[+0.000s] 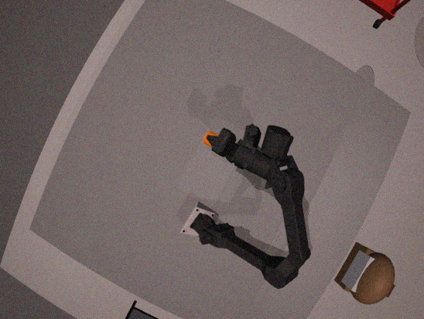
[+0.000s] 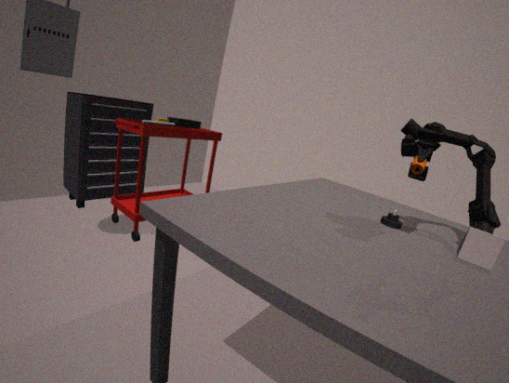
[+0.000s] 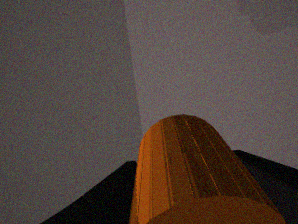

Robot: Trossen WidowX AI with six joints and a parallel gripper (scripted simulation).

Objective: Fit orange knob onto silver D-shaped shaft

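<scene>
My gripper tip is 3 cm to the left of the orange knob and 2 cm below it. Also, from my gripper tip: dark round pedestal 6 cm ahead, 16 cm to the right, 21 cm below.
</scene>
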